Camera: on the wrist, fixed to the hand. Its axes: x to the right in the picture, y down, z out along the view.
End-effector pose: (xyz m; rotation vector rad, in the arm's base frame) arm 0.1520 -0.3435 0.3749 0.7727 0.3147 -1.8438
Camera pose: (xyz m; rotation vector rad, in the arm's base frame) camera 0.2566 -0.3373 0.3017 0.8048 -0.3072 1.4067
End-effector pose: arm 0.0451 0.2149 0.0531 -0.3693 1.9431 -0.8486
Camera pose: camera -0.0397 0.3022 0.0140 2.6104 0.8325 1.2577
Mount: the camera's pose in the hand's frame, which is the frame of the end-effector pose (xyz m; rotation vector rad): 0.0184 0.0819 -0.0964 0.0206 -0.9813 -2.9297
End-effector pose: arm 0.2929 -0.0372 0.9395 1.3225 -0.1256 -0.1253
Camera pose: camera 0.3284 0.0718 0.9961 -0.1755 -1.0005 2.8514
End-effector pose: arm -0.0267 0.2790 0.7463 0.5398 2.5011 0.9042
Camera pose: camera -0.0738 0.2978 0.8637 -1.7253 0.3302 -0.6042
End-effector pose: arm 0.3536 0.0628 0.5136 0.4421 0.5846 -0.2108
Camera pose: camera 0.3476 0.1784 0.4593 -0.9061 -0.2597 -2.9640
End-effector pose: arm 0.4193 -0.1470 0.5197 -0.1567 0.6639 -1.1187
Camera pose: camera 0.4336 -0.1065 0.3993 1.1636 0.8100 1.9053
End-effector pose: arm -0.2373 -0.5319 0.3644 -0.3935 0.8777 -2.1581
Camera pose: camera -0.2559 -0.5399 0.2382 1.3364 0.5909 0.7521
